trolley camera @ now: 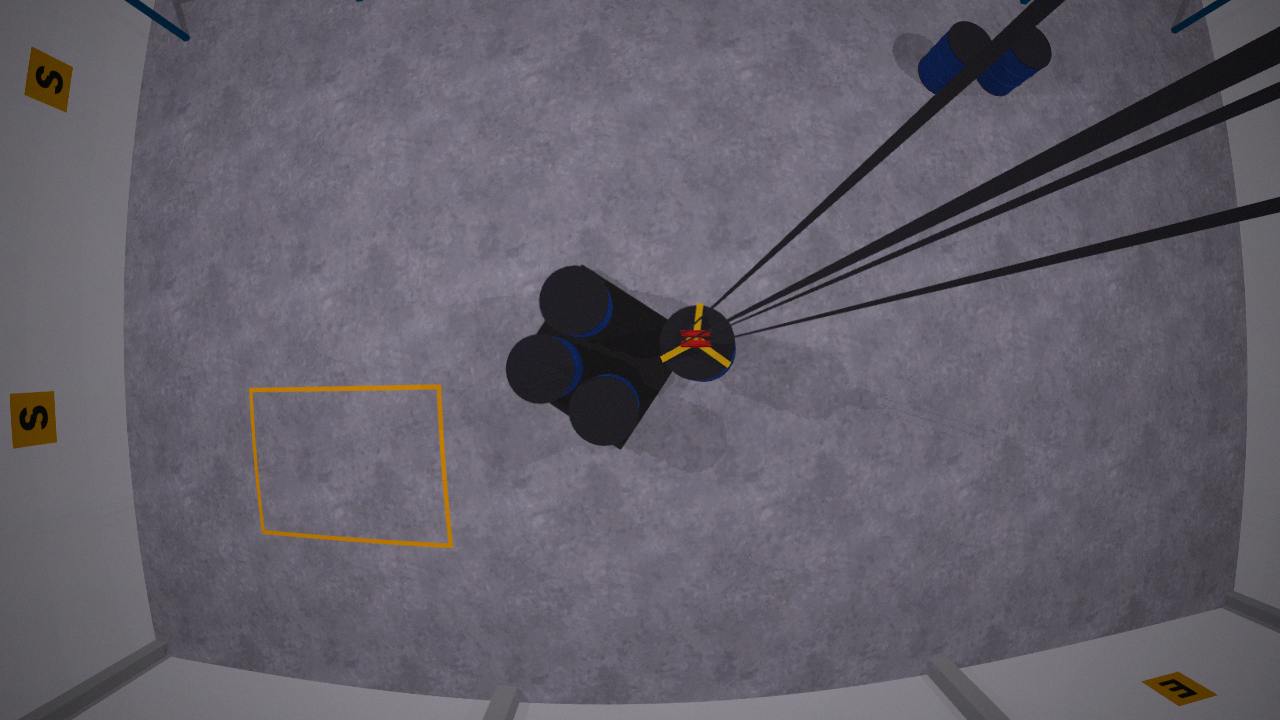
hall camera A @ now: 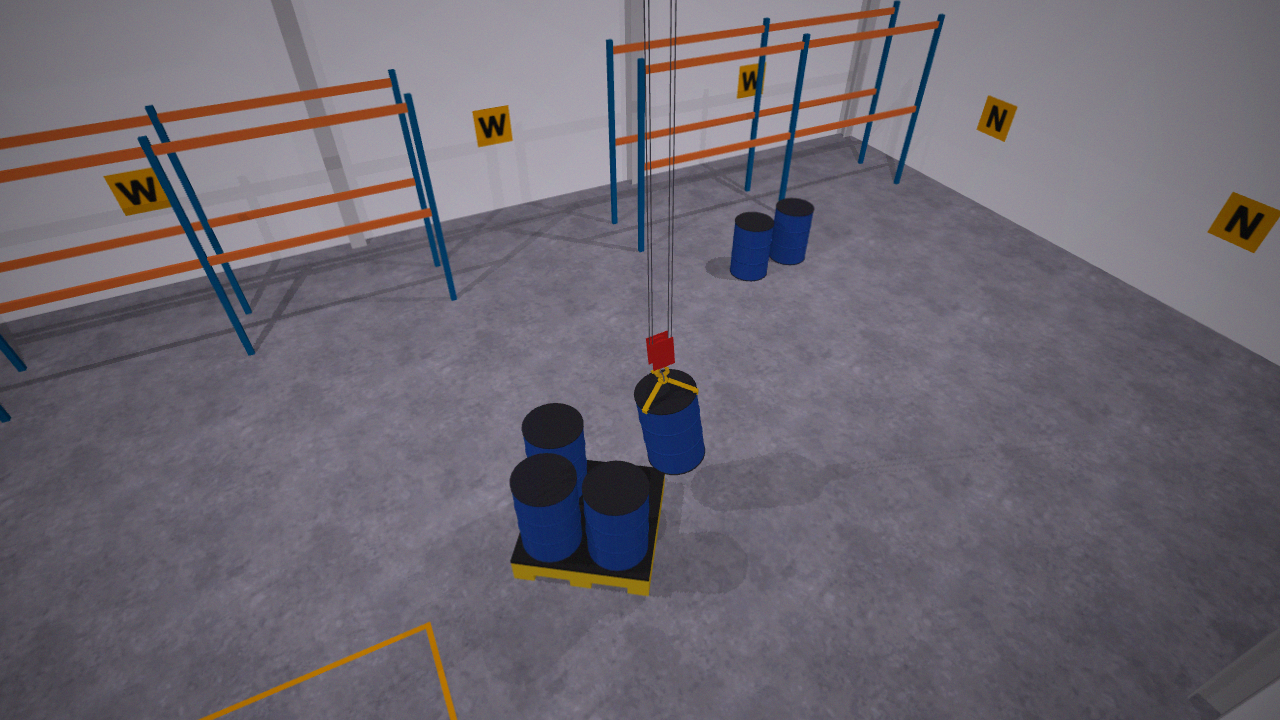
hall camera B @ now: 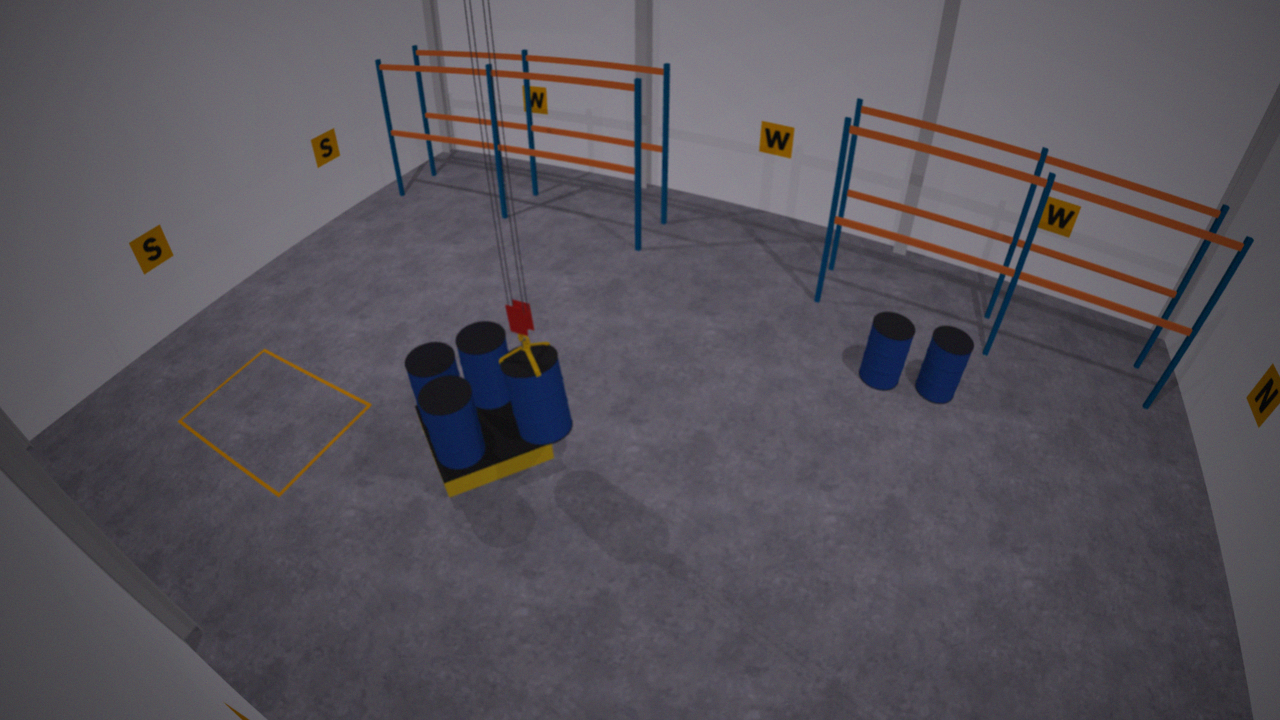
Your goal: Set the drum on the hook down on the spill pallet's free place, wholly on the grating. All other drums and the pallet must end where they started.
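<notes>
The blue drum with a black lid (hall camera A: 673, 438) (hall camera B: 542, 404) (trolley camera: 676, 333) hangs upright from the hook. My gripper, a yellow three-armed grab (hall camera A: 663, 379) (hall camera B: 525, 345) (trolley camera: 696, 339) under the red hook block, is shut on it. The drum's shadow lies apart from it on the floor. Three blue drums (hall camera A: 547, 519) (hall camera B: 452, 425) (trolley camera: 575, 300) stand on the yellow spill pallet (hall camera A: 626, 582) (hall camera B: 501, 469) with black grating. In the trolley view the hanging drum overlaps the pallet's right corner, at the free place; in hall camera A it appears beyond the far right corner. Its exact height is unclear.
Two more blue drums (hall camera A: 750, 248) (hall camera B: 887, 353) (trolley camera: 953, 62) stand close together near a rack (hall camera A: 640, 161) (hall camera B: 1017, 268). Another rack (hall camera A: 198, 241) (hall camera B: 637, 170) stands along the W wall. An orange rectangle (hall camera A: 322, 669) (hall camera B: 317, 377) (trolley camera: 344, 388) is marked on the floor.
</notes>
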